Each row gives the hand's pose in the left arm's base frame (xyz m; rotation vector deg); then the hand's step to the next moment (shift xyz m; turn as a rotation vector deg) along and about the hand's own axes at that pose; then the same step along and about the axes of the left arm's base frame.
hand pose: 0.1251 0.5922 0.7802 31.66 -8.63 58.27
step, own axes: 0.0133 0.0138 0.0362 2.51 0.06 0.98
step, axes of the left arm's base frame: 0.0002 -0.0025 0.0409 1.41 1.45 1.79
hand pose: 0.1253 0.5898 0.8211 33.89 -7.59 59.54
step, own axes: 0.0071 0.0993 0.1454 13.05 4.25 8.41
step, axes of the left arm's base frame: -0.0552 -0.0336 0.1639 4.56 7.26 13.62
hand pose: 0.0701 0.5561 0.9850 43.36 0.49 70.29
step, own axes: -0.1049 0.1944 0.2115 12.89 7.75 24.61
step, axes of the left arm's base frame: -0.1187 -0.1729 0.2226 7.96 -0.79 27.71
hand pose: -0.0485 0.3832 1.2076 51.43 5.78 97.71
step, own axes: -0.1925 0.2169 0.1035 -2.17 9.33 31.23
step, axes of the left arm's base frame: -0.0984 -0.2796 0.0833 11.59 -16.76 25.53
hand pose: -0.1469 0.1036 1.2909 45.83 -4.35 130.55
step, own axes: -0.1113 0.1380 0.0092 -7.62 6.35 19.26
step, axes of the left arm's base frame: -0.0221 -0.1731 -0.0325 10.26 -14.60 12.28
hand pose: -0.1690 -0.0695 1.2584 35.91 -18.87 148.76
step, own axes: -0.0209 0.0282 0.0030 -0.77 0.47 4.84
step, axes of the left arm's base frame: 0.0044 -0.0332 -0.0109 2.20 -2.27 3.78
